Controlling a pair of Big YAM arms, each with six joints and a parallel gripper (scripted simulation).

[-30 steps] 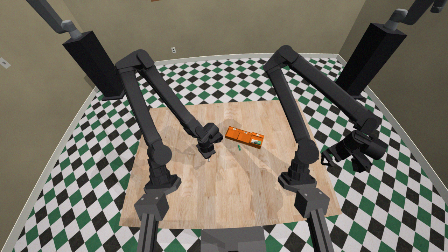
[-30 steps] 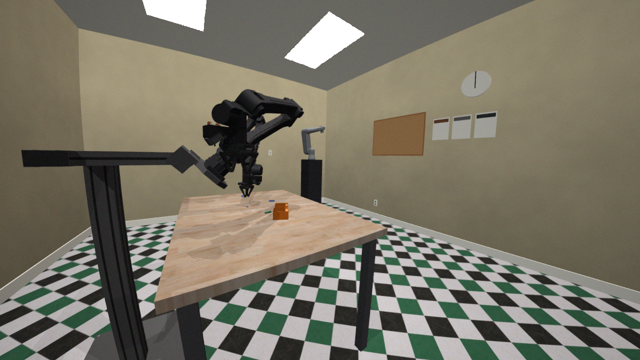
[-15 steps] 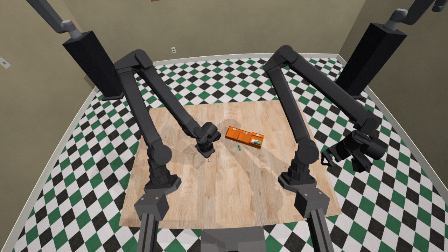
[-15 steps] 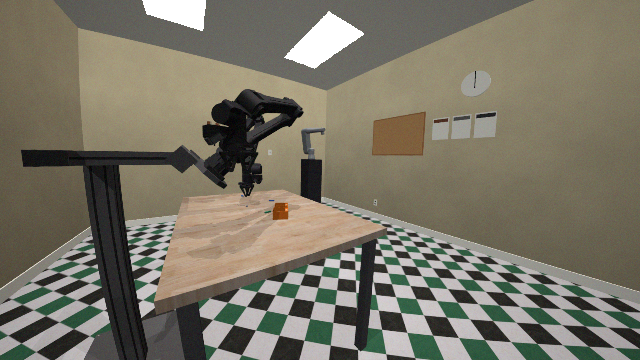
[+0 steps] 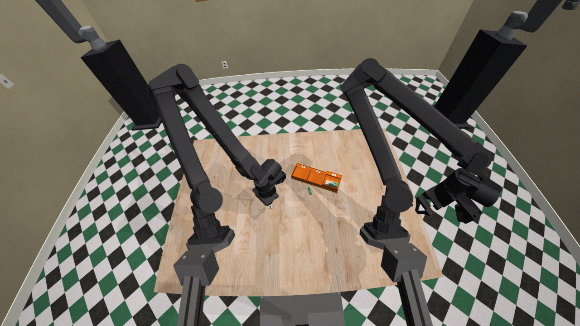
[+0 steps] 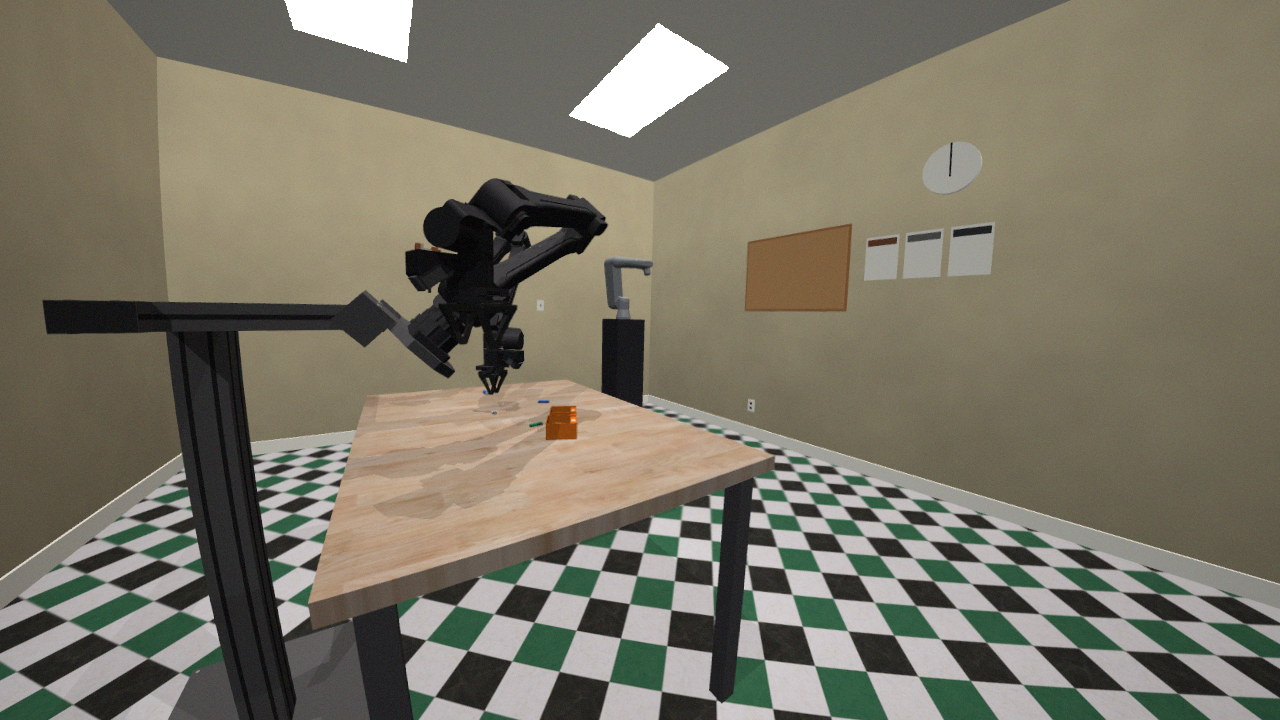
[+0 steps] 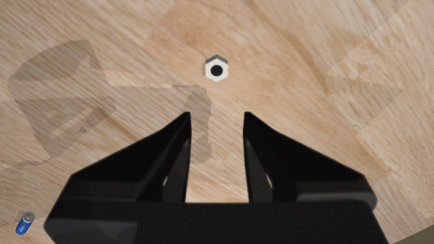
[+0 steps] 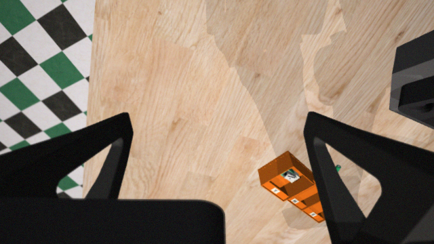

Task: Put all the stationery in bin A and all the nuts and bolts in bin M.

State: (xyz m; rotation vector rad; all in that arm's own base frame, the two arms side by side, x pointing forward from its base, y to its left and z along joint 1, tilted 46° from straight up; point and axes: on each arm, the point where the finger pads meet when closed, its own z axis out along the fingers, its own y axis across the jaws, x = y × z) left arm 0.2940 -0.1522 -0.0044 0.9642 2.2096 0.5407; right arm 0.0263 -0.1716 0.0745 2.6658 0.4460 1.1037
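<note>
Right now my left hand is 7 cm above the hex nut. Also, from my left hand: eraser 31 cm to the right, 12 cm ahead, 7 cm below; then green cylinder 20 cm to the right, 8 cm ahead, 7 cm below; then blue cylinder 20 cm ahead, 8 cm to the left, 7 cm below.
</note>
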